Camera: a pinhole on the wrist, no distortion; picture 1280 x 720 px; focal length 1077.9 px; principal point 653.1 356.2 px. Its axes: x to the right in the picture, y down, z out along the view. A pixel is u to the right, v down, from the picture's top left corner.
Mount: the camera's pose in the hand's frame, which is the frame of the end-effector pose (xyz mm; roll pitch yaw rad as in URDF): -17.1 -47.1 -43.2 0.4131 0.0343 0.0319
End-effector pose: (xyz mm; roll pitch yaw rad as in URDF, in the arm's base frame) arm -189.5 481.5 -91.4 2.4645 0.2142 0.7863
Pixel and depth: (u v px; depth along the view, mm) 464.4 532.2 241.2
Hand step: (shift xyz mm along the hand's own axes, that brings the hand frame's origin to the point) -49.2 -108.9 194.8
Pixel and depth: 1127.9 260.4 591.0
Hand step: 269.9 -323.5 467.8
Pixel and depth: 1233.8 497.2 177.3
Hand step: 85.8 -93.8 125.1
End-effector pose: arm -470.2 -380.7 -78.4 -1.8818 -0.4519 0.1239
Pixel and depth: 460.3 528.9 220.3
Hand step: -47.3 -104.2 174.0
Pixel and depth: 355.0 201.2 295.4
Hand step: -85.0 -206.8 213.0
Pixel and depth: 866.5 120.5 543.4
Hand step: 116.2 -370.0 402.8
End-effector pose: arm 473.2 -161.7 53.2 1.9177 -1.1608 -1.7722
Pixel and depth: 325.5 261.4 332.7
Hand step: -102.9 -210.3 253.1
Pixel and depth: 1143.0 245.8 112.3
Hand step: 39.0 -101.0 53.2
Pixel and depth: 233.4 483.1 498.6
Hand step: -189.9 -199.1 443.4
